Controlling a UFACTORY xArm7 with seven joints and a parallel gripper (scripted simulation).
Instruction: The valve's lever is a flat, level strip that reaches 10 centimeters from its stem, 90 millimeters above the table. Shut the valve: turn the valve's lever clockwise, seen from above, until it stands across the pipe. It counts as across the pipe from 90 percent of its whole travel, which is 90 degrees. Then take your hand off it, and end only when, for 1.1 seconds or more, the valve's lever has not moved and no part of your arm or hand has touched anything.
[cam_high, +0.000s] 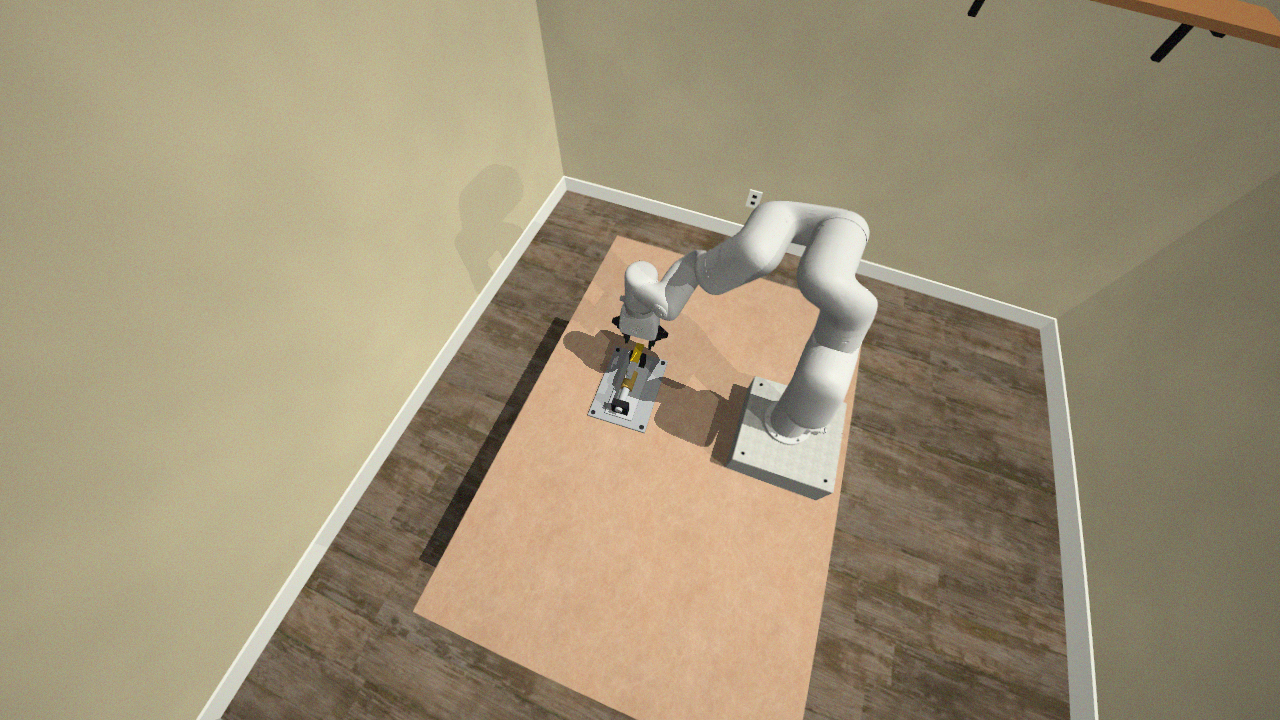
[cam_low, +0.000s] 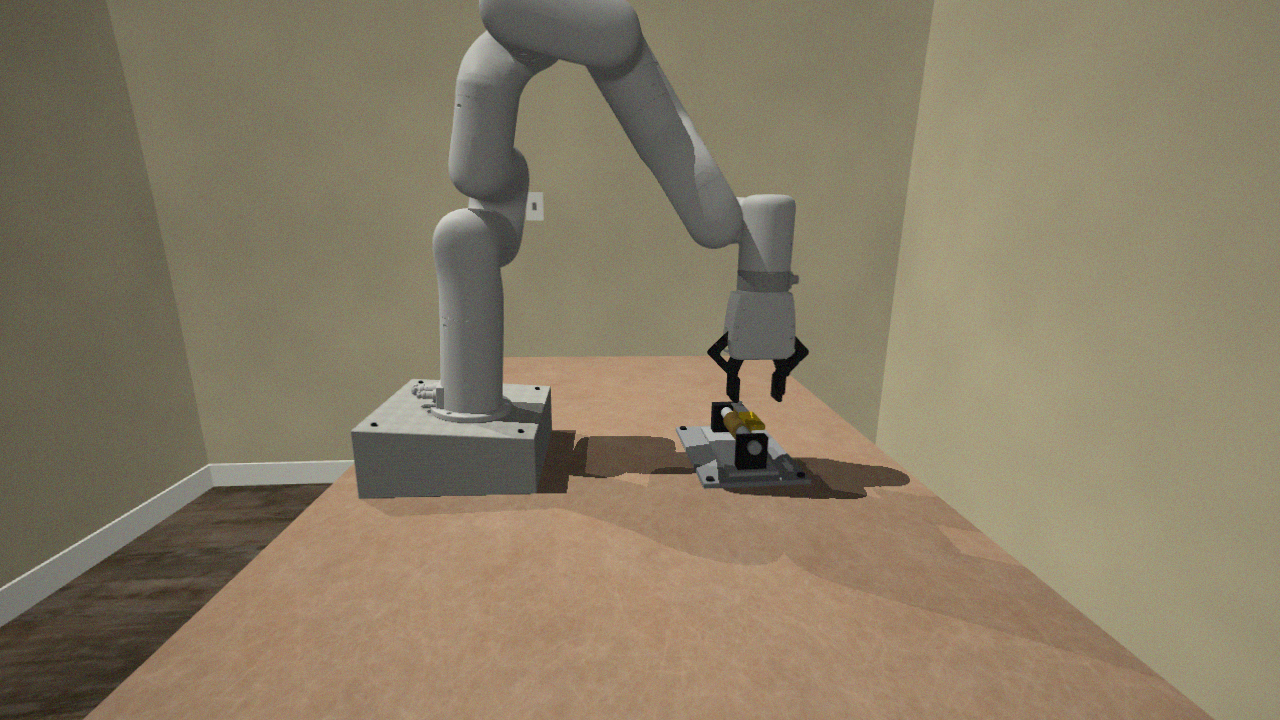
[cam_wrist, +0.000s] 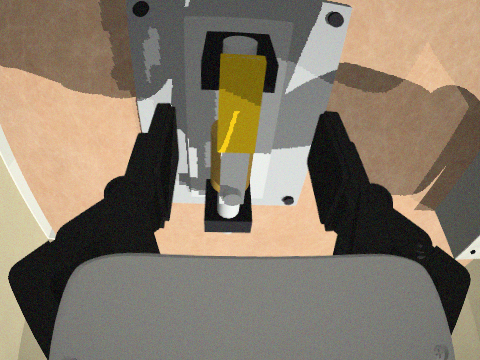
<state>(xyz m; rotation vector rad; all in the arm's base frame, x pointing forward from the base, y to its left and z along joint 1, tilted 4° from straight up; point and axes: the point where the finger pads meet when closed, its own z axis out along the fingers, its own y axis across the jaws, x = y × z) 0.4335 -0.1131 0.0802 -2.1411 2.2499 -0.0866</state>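
Right now the yellow lever is 50 mm to the left of my hand and 50 mm below it. Round my hand: grey baseplate (10 mm ahead, 90 mm to the left, 140 mm below).
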